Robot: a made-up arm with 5 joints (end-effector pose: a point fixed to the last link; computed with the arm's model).
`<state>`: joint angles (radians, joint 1 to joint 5).
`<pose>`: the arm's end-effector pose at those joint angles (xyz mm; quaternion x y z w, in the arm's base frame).
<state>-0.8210 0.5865 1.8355 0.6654 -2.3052</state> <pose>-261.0 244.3 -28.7 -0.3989 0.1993 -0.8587 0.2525</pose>
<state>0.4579 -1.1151 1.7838 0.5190 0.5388</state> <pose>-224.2 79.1 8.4 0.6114 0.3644 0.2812 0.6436</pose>
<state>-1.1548 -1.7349 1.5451 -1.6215 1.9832</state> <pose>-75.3 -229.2 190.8 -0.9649 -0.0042 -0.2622 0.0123</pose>
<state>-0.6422 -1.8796 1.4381 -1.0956 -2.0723</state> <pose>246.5 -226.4 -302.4 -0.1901 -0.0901 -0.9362 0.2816</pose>
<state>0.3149 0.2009 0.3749 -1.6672 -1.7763</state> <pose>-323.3 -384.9 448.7 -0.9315 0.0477 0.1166 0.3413</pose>
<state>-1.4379 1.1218 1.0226 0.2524 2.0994</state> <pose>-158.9 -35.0 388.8 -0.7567 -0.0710 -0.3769 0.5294</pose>
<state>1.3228 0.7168 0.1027 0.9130 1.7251</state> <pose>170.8 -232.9 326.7 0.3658 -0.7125 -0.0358 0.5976</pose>
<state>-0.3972 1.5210 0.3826 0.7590 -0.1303</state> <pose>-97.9 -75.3 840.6 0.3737 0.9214 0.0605 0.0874</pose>
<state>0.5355 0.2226 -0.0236 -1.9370 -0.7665</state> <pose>-443.5 -406.9 408.4 -0.9404 0.0186 -0.2069 0.2693</pose>
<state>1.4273 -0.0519 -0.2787 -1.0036 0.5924</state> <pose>-201.4 -567.9 220.9 -0.7793 0.2960 -0.0951 0.5442</pose>
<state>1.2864 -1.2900 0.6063 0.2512 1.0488</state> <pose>-80.4 -289.4 -23.4 -0.1823 0.6336 0.5437 0.5193</pose>
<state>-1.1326 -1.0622 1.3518 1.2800 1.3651</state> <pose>-69.5 80.8 -172.3 0.3981 0.1510 0.1288 0.8956</pose>
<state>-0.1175 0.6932 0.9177 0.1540 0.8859</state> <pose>-116.1 5.4 568.2 -0.3546 -0.9196 0.1501 0.0779</pose>
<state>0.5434 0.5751 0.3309 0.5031 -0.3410</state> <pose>-480.2 -370.9 464.4 -0.1883 0.7939 0.2069 0.5400</pose>
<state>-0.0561 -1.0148 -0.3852 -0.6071 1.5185</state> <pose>-107.4 132.9 74.1 0.1002 0.7903 -0.4084 0.4457</pose>
